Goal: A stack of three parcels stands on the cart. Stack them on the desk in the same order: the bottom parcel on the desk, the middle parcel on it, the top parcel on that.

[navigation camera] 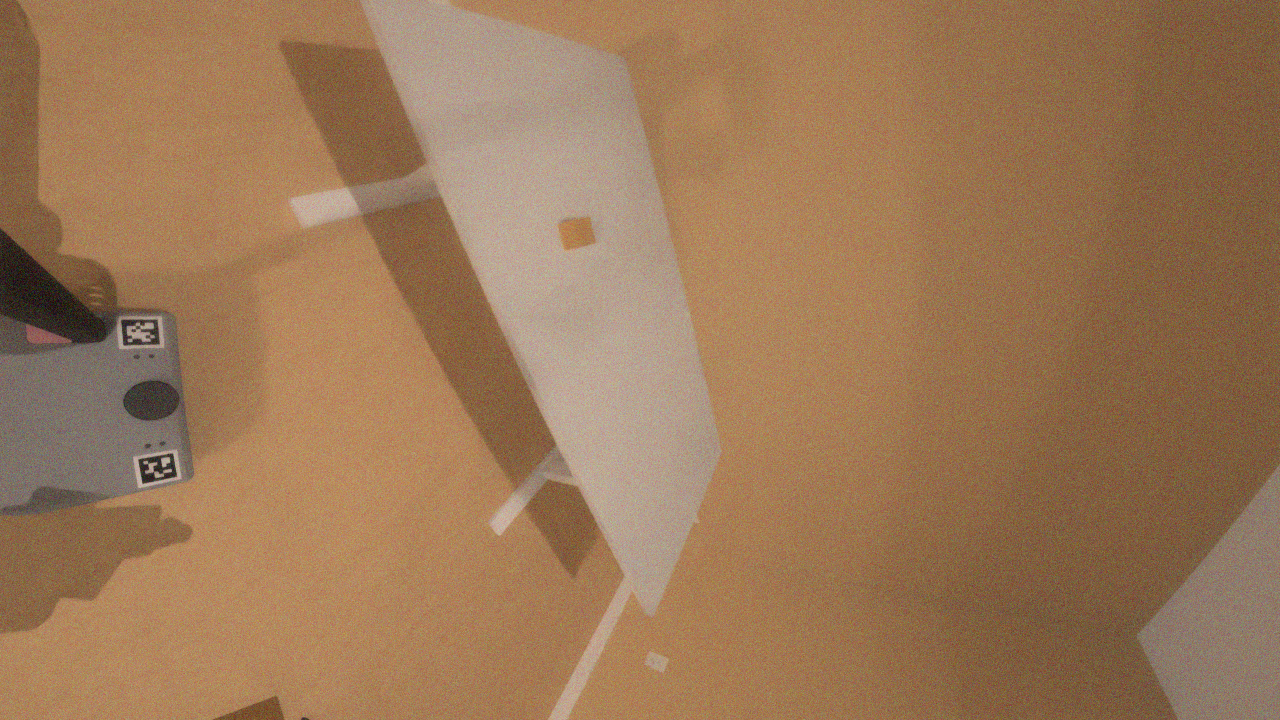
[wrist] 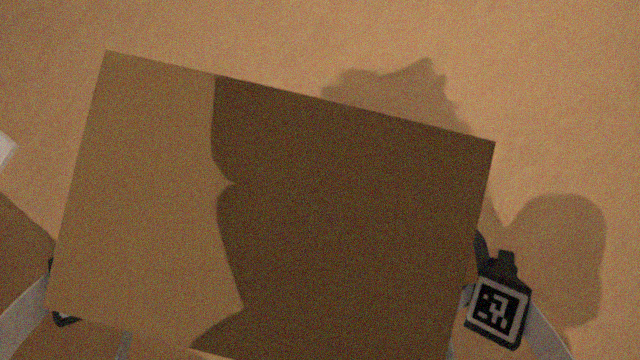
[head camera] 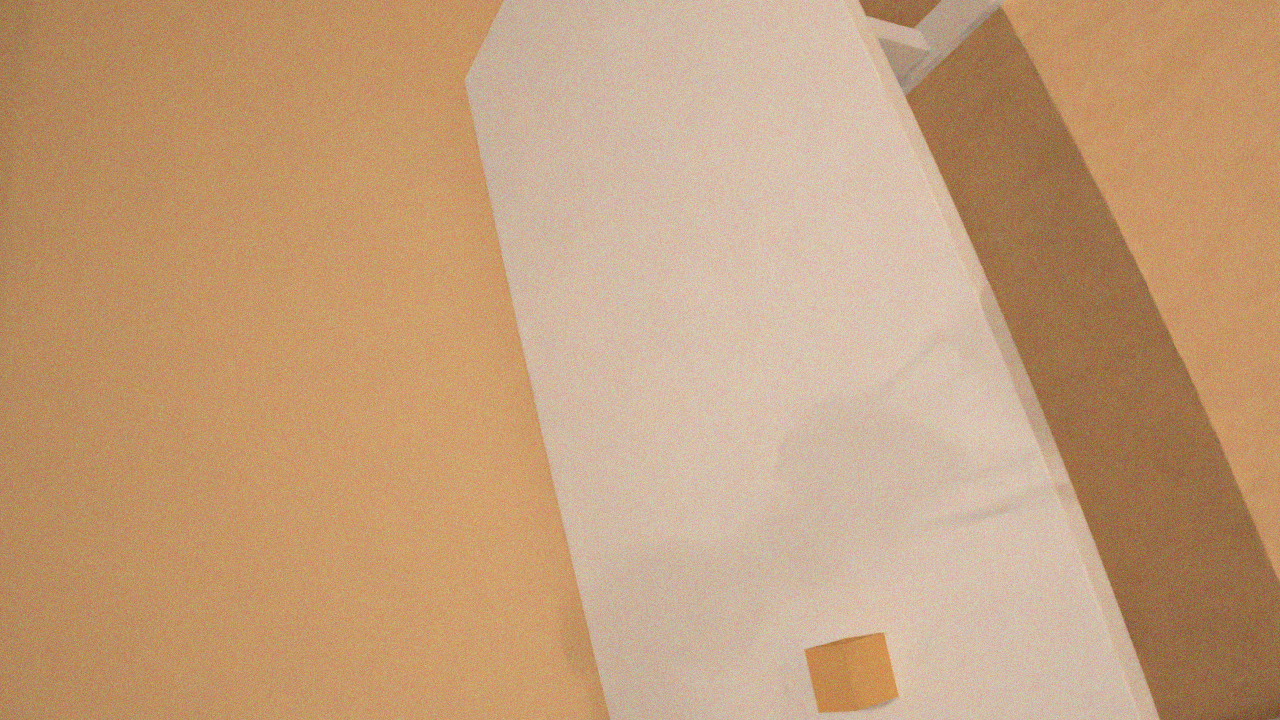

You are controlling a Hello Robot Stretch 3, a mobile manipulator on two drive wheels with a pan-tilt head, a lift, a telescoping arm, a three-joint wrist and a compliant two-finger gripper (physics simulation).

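Places are measured from the robot's base along level axes (x ahead, y left, z up), in metres.
Pixels of known places: robot's base, link origin: (navigation camera: 150,397).
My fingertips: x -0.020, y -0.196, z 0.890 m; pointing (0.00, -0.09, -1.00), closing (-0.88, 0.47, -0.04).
Note:
For each thing: its top centre in the pictures, then the offset to it from my fingertips. "*": a spot on its surface instead. Level surfaces: height alone.
- brown parcel, top centre: (wrist: 262,247) 0.010 m back, 0.026 m right, 0.101 m up
- brown corner, surface spot: (navigation camera: 255,711) * 0.052 m ahead, 0.004 m left, 0.008 m up
- small orange-brown parcel, top centre: (head camera: 830,679) (navigation camera: 586,231) 0.629 m ahead, 0.488 m left, 0.119 m down
- white desk, surface height: 0.169 m down
- pale panel, surface height: 1.548 m up
A brown parcel (wrist: 280,200) fills much of the wrist view, its face partly in dark shadow. My gripper (wrist: 298,243) is shut on this parcel, with one finger at its left side and one at its right. A brown corner (navigation camera: 255,711), seemingly of the held parcel, shows at the bottom edge of the navigation view. A small orange-brown parcel (head camera: 852,673) (navigation camera: 576,232) lies on the white desk (head camera: 698,268) (navigation camera: 608,358). The held parcel is apart from the desk, over the floor in the wrist view. The cart does not show.
My grey base (navigation camera: 80,411) and black mast (navigation camera: 44,286) are at the left of the navigation view, beside the desk's long side. Desk feet (navigation camera: 326,205) (navigation camera: 519,497) stick out towards the base. A white strip (navigation camera: 590,649) and a pale panel (navigation camera: 1226,617) lie beyond.

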